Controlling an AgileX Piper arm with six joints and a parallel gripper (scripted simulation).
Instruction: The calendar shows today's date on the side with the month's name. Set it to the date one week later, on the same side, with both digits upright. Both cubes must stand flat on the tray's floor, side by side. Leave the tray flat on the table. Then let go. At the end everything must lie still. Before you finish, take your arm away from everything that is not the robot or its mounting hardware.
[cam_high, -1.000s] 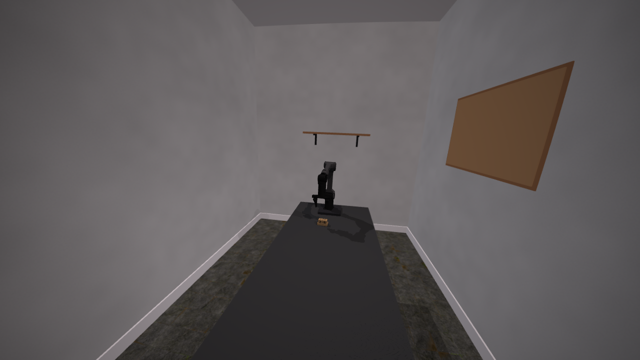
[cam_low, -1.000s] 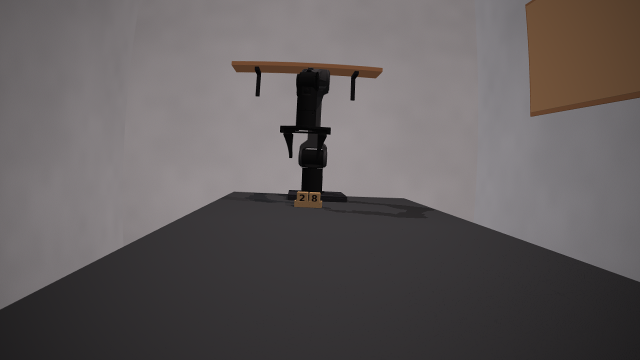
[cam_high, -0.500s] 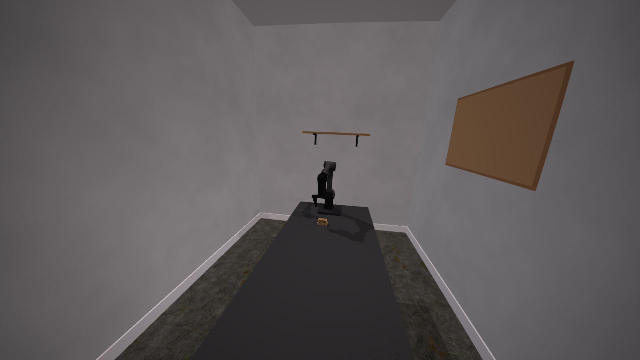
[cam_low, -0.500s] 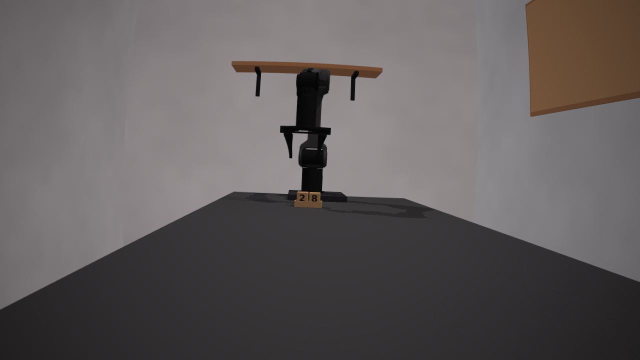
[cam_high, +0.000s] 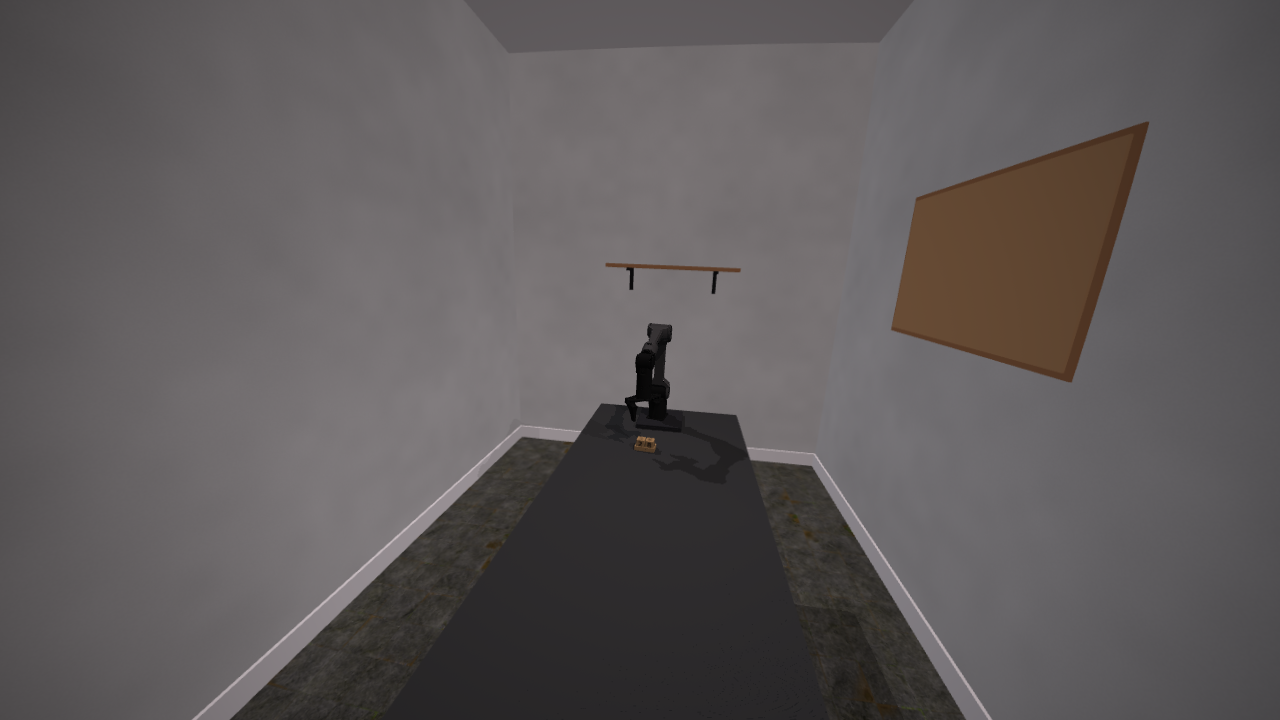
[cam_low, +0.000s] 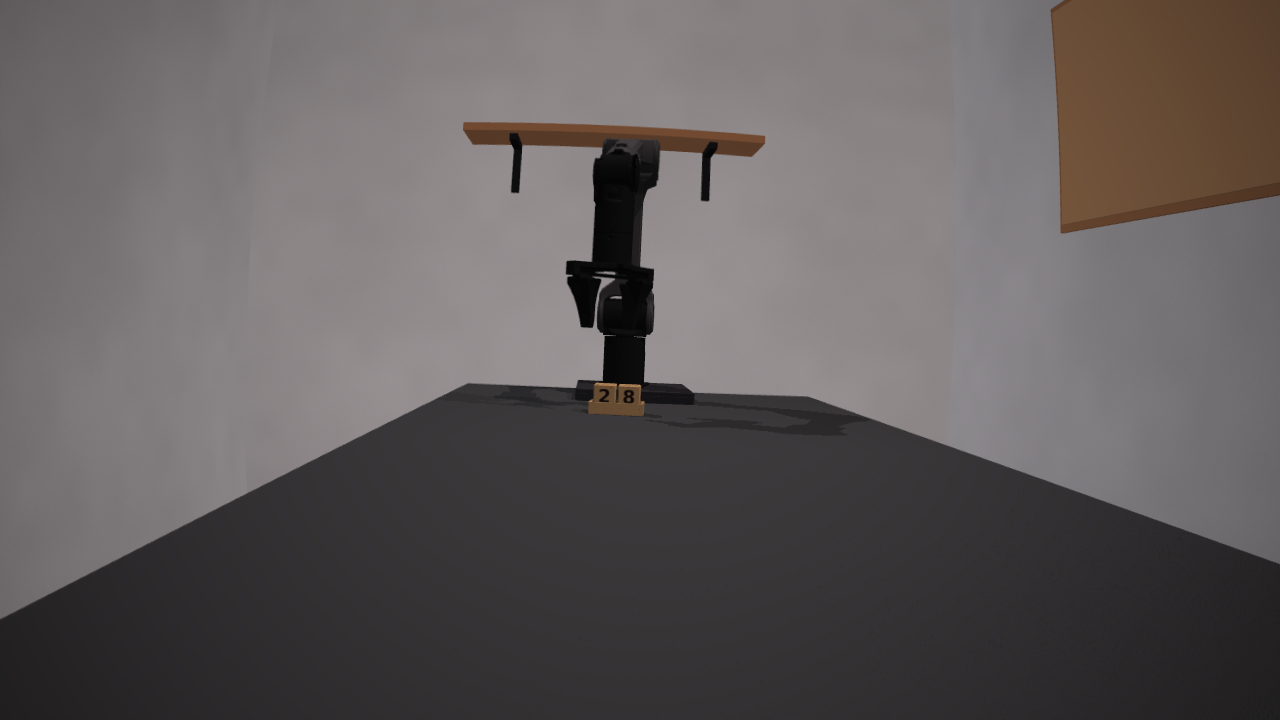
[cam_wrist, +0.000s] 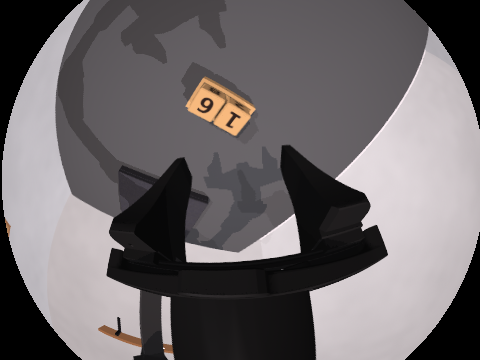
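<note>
Right now the wooden cube is 10 cm below my hand. Also, from my hand: wooden tray (12 cm below, 2 cm to the left).
</note>
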